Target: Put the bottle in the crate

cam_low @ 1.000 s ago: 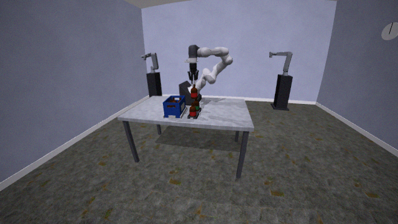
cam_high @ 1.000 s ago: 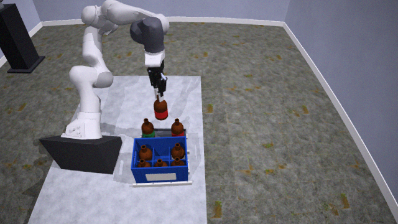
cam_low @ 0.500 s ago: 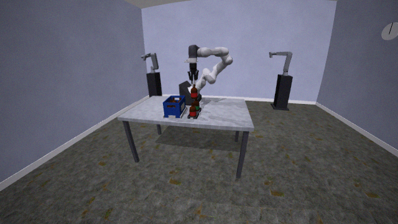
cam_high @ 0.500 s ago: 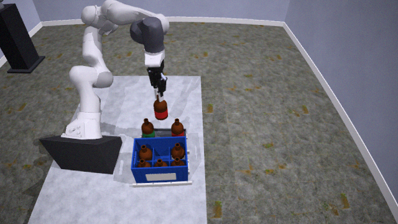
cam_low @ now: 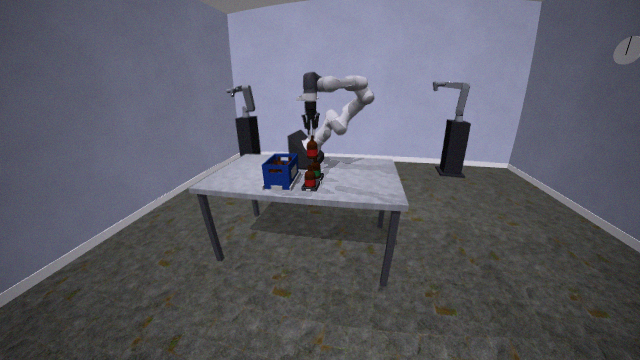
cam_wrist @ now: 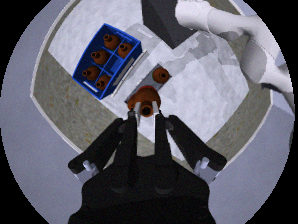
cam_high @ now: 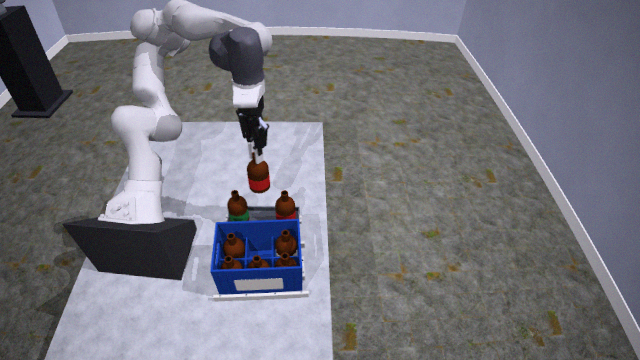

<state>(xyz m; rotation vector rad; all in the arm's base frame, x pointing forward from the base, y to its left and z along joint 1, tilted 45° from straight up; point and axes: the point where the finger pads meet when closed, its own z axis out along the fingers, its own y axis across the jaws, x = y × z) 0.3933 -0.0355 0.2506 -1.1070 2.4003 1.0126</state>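
Right now my hand is 9 cm above the bottle. From my hand the other things lie so: dark tray (34 cm below); then crate (3 cm ahead, 23 cm to the right, 27 cm below).
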